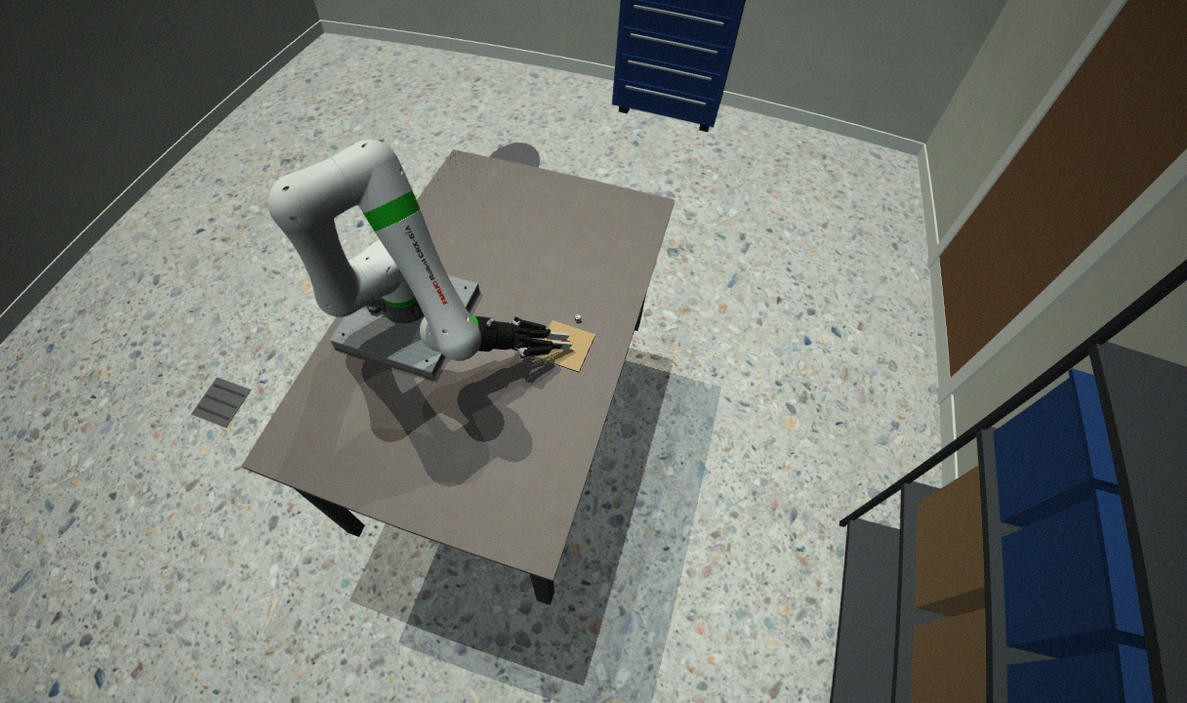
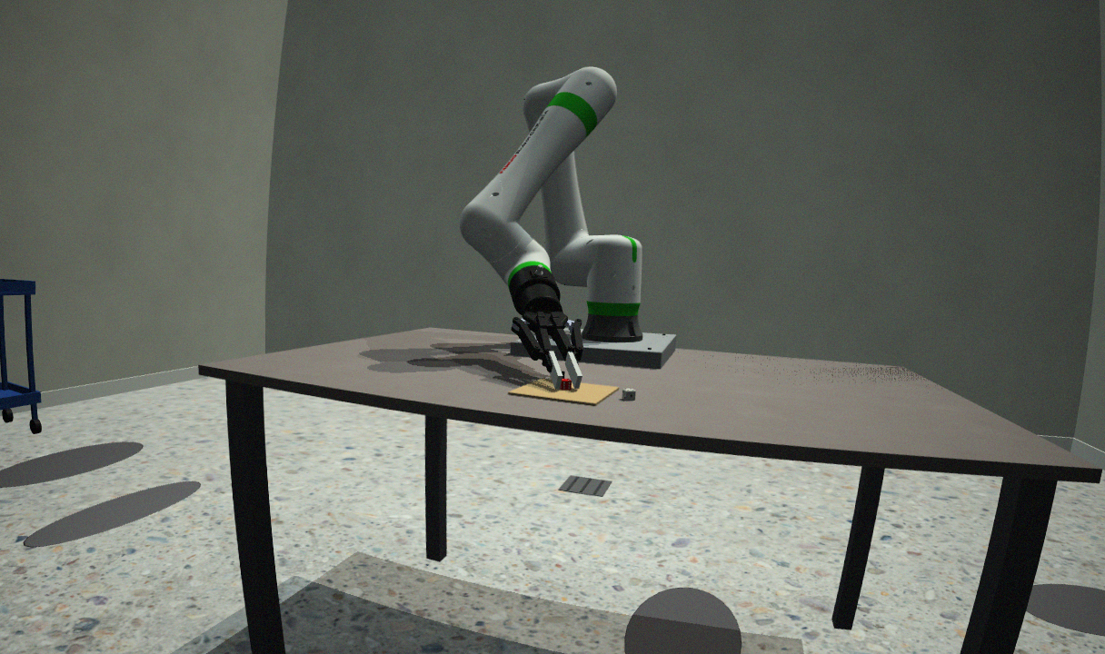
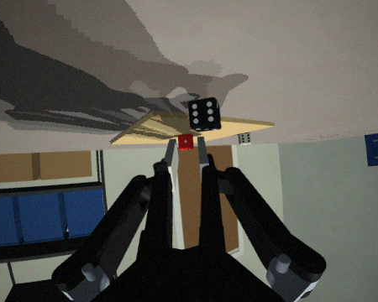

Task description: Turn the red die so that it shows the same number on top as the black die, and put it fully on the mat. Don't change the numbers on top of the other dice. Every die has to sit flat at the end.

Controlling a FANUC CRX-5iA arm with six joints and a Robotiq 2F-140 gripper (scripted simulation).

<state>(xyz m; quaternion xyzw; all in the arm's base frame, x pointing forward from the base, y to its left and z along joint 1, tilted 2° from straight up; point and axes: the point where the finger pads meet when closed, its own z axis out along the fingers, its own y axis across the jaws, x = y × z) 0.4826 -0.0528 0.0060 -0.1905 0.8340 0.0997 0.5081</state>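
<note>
Now: hand 1 cm short of the red die, 1 cm to the right of it and 2 cm above it. Round my hand: tan mat (2 cm ahead, 1 cm to the left, 3 cm below); then white die (4 cm ahead, 11 cm to the left, 3 cm below); then black die (9 cm behind, 2 cm to the right, 3 cm below).
</note>
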